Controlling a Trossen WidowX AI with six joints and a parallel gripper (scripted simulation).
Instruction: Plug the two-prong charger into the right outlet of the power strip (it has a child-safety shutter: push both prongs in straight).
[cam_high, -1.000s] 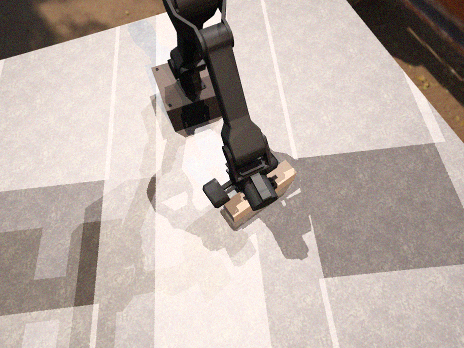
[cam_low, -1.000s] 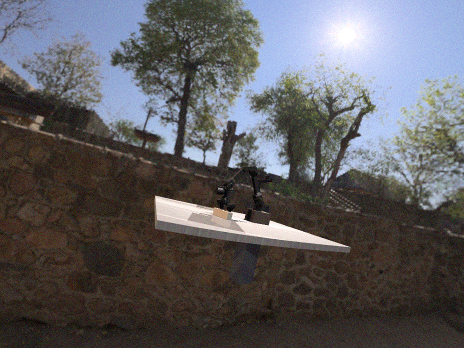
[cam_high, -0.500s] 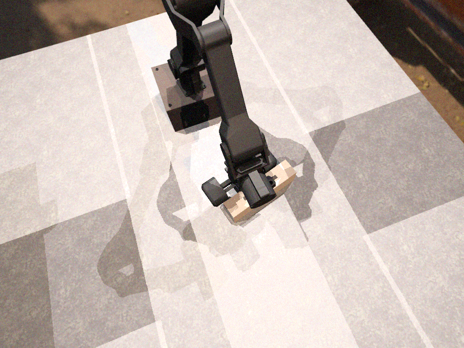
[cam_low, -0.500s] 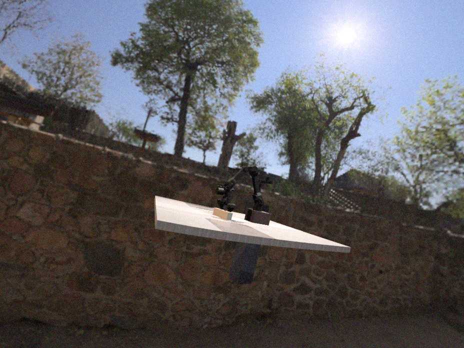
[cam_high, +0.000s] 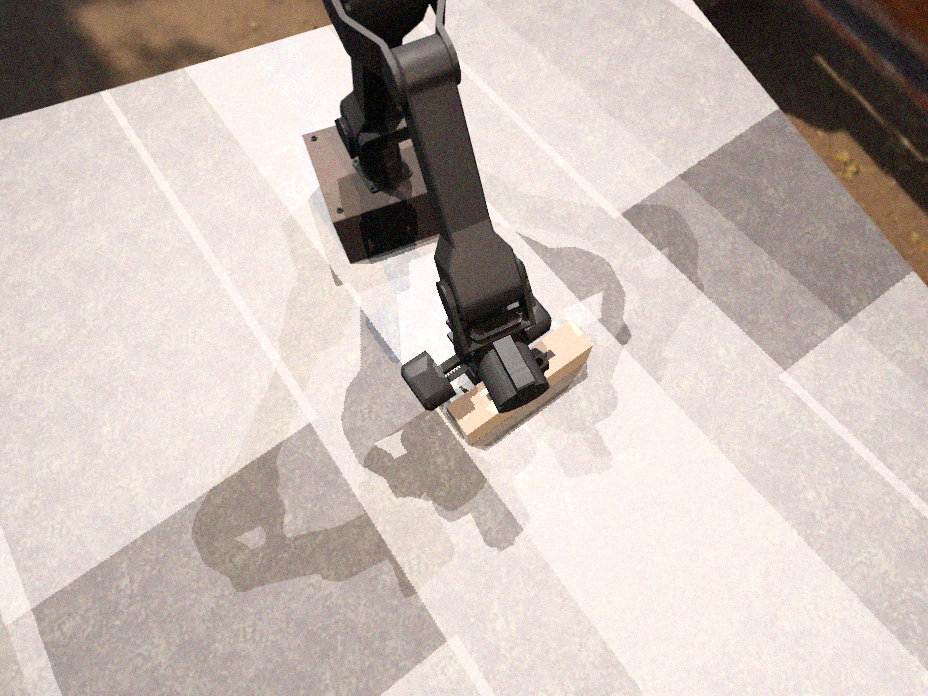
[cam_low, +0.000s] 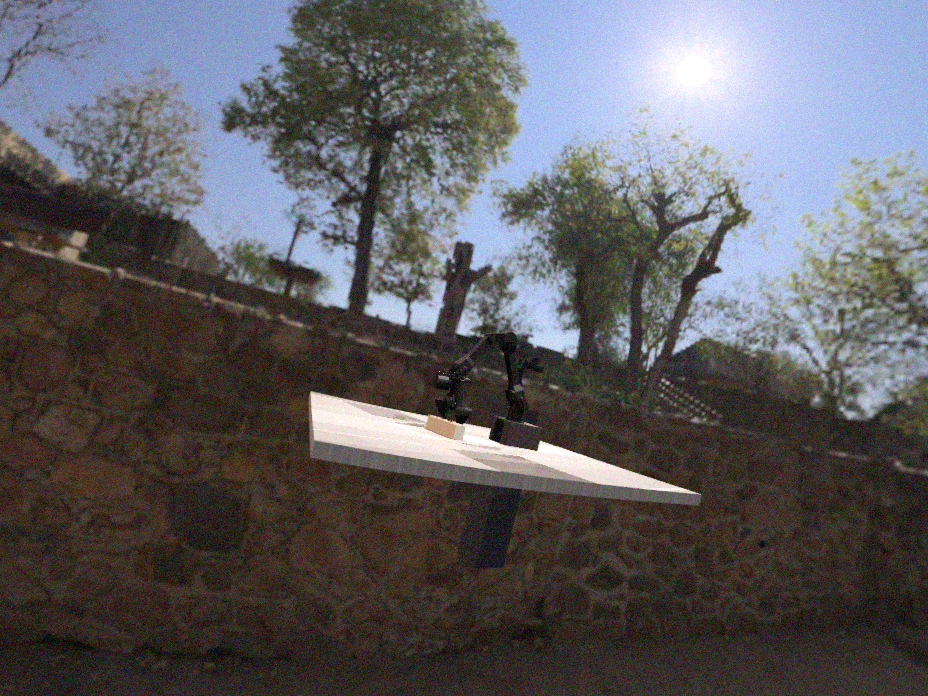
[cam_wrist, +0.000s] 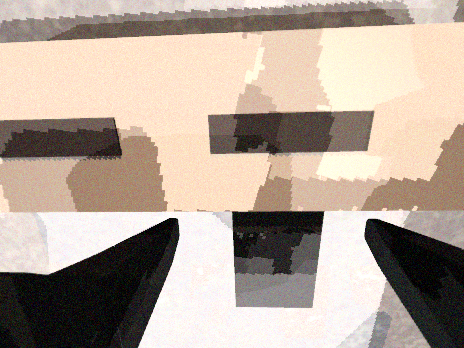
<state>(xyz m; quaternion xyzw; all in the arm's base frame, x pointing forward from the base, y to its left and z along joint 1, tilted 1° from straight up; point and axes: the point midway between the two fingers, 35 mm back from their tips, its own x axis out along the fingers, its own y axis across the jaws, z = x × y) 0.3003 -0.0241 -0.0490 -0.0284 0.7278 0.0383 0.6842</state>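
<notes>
Now: gripper tip 2 cm short of the two-prong charger and 1 cm below it.
</notes>
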